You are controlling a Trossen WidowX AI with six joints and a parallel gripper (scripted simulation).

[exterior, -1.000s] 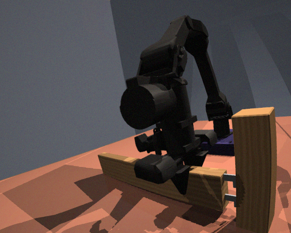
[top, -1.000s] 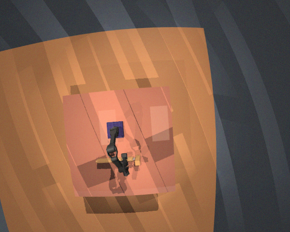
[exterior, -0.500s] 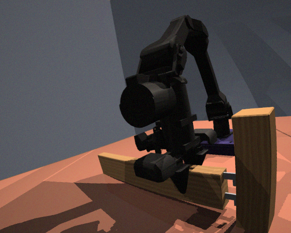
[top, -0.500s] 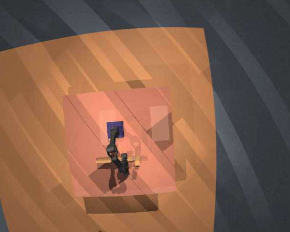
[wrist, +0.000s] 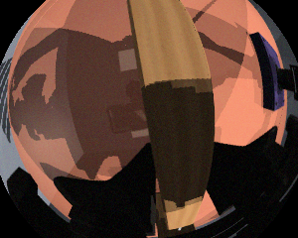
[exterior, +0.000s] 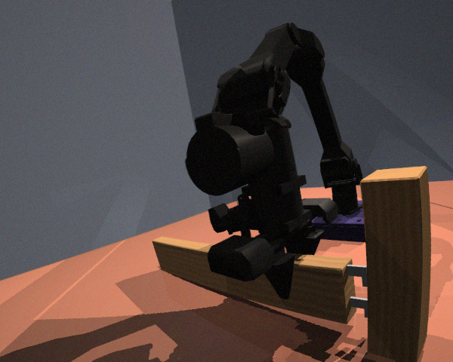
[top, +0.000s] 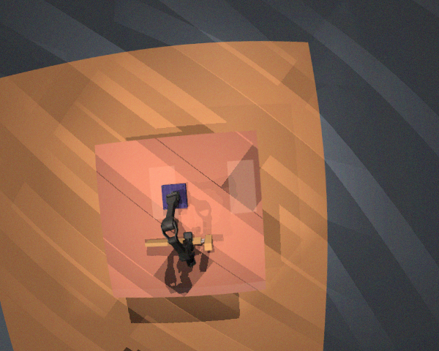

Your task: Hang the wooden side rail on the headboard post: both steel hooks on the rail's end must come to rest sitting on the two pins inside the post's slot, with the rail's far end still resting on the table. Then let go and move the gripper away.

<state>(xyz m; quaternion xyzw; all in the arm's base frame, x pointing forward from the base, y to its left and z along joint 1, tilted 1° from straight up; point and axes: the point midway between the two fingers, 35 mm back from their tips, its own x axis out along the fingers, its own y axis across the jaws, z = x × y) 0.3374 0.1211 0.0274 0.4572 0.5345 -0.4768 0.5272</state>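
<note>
Right now the headboard post is 14 cm to the left of my gripper tip, 5 cm above it and 1 cm behind it.
</note>
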